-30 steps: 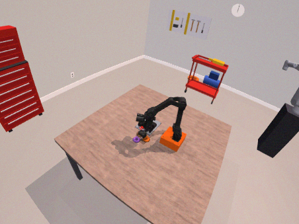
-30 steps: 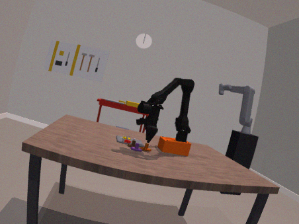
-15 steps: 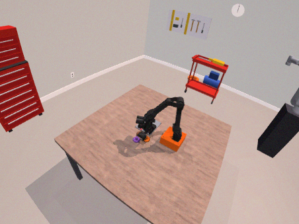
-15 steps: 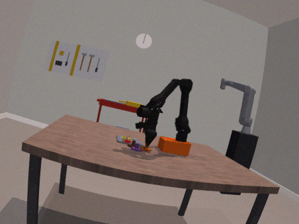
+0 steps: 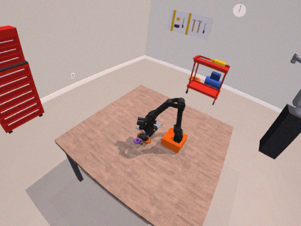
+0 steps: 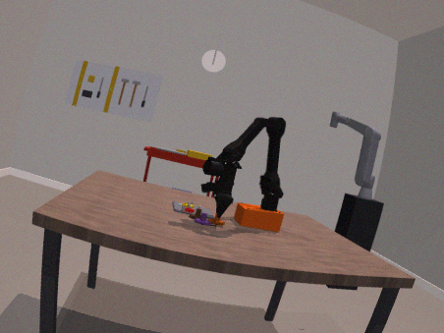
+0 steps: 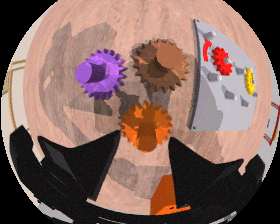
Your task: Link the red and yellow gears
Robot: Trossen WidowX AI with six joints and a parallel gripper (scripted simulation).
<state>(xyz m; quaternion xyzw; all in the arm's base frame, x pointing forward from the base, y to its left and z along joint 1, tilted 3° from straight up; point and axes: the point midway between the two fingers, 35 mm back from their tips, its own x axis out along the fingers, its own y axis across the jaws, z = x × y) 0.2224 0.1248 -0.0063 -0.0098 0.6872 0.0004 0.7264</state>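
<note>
The red gear lies 11 cm ahead of my gripper tip, 9 cm to the right of it and 1 cm below it. The rest, counted from my gripper tip: purple gear 6 cm ahead, 6 cm to the left, 1 cm below; then orange gear 1 cm below; then brown gear 8 cm ahead, 1 cm to the right, 1 cm below.
</note>
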